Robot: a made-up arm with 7 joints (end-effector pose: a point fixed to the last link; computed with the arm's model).
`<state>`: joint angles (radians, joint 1 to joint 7).
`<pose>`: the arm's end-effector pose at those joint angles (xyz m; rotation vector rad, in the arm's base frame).
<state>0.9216 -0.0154 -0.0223 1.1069 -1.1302 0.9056 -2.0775</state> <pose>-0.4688 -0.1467 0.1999 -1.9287 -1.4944 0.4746</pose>
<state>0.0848 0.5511 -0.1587 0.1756 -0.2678 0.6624 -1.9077</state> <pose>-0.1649 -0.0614 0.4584 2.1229 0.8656 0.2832</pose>
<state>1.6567 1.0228 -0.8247 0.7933 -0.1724 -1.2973 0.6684</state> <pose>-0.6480 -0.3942 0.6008 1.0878 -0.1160 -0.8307</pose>
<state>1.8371 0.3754 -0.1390 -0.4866 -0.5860 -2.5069 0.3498</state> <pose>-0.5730 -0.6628 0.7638 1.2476 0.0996 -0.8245</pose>
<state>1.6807 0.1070 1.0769 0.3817 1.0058 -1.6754 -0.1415</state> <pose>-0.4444 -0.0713 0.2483 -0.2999 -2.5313 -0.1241</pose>
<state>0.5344 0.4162 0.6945 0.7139 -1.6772 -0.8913 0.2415</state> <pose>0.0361 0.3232 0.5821 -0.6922 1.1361 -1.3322</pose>
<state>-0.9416 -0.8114 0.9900 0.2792 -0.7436 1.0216 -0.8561</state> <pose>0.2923 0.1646 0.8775 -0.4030 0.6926 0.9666</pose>
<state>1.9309 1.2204 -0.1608 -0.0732 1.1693 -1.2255 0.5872</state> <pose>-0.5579 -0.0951 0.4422 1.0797 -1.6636 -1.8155</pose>
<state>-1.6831 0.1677 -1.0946 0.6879 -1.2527 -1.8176 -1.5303</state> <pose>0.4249 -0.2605 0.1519 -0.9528 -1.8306 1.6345</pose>
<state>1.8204 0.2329 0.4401 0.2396 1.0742 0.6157 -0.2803</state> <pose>-0.1268 -0.6015 0.4730 1.5301 1.8994 0.0338</pose>
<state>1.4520 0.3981 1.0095 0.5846 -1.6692 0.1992 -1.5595</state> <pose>-0.6273 -0.3449 0.3033 -2.1705 -1.0560 0.7911</pose>
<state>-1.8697 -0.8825 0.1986 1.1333 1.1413 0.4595 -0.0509</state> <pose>0.4922 -0.0178 0.8855 -0.3786 1.5051 1.0114</pose>
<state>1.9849 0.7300 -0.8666 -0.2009 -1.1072 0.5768 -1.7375</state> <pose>-0.2737 -0.1438 0.4176 0.1646 -1.8086 -1.6676</pose>
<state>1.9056 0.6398 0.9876 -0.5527 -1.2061 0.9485 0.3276</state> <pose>-0.5147 -0.8072 0.6451 -1.0649 -1.2238 2.4197</pose>
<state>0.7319 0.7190 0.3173 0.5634 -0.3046 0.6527 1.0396</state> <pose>-0.6472 0.4813 0.5790 -0.9961 0.3307 0.2314</pose>
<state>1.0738 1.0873 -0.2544 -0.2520 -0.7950 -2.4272 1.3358</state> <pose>-0.9481 -0.1294 0.1506 2.5865 -0.7863 -0.8196</pose>
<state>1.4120 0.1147 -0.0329 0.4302 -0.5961 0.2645 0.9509</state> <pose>-0.8507 -0.0558 0.7367 -0.8483 0.0023 0.7864</pose>
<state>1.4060 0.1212 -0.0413 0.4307 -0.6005 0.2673 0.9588</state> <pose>-0.8493 -0.0551 0.7407 -0.8288 0.0065 0.7831</pose>
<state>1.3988 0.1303 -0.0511 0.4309 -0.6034 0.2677 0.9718</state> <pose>-0.8475 -0.0542 0.7453 -0.8030 0.0108 0.7765</pose>
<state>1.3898 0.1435 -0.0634 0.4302 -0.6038 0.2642 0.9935</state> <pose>-0.8452 -0.0534 0.7513 -0.7665 0.0149 0.7649</pose>
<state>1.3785 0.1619 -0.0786 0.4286 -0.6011 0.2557 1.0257</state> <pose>-0.8424 -0.0530 0.7586 -0.7168 0.0186 0.7474</pose>
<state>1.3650 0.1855 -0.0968 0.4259 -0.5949 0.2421 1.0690</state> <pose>-0.8391 -0.0538 0.7672 -0.6532 0.0210 0.7246</pose>
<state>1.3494 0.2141 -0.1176 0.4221 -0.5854 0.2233 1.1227</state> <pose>-0.8356 -0.0569 0.7765 -0.5761 0.0212 0.6976</pose>
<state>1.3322 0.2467 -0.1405 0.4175 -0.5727 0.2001 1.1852</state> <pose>-0.8324 -0.0631 0.7857 -0.4876 0.0183 0.6684</pose>
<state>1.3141 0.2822 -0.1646 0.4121 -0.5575 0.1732 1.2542</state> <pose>-0.8298 -0.0734 0.7938 -0.3904 0.0116 0.6393</pose>
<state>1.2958 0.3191 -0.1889 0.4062 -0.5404 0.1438 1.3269</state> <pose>-0.8284 -0.0875 0.7996 -0.2884 0.0007 0.6122</pose>
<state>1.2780 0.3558 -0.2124 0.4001 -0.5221 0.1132 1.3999</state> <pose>-0.8285 -0.1047 0.8022 -0.1863 -0.0143 0.5886</pose>
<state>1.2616 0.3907 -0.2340 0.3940 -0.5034 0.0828 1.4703</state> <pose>-0.8300 -0.1238 0.8013 -0.0887 -0.0325 0.5695</pose>
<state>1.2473 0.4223 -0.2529 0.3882 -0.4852 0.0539 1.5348</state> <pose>-0.8327 -0.1431 0.7973 -0.0001 -0.0526 0.5552</pose>
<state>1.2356 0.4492 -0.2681 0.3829 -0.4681 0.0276 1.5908</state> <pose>-0.8361 -0.1607 0.7911 0.0755 -0.0728 0.5449</pose>
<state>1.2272 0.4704 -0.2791 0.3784 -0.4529 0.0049 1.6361</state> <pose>-0.8395 -0.1754 0.7843 0.1353 -0.0910 0.5381</pose>
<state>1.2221 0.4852 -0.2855 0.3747 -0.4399 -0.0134 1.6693</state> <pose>-0.8427 -0.1862 0.7783 0.1772 -0.1058 0.5334</pose>
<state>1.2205 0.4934 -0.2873 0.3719 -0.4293 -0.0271 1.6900</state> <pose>-0.8451 -0.1926 0.7744 0.2008 -0.1161 0.5301</pose>
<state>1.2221 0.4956 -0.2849 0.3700 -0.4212 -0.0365 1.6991</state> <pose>-0.8468 -0.1950 0.7728 0.2077 -0.1217 0.5276</pose>
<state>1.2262 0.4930 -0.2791 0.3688 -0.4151 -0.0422 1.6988</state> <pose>-0.8479 -0.1941 0.7733 0.2011 -0.1234 0.5256</pose>
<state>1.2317 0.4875 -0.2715 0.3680 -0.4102 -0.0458 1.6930</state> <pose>-0.8485 -0.1912 0.7749 0.1865 -0.1229 0.5240</pose>
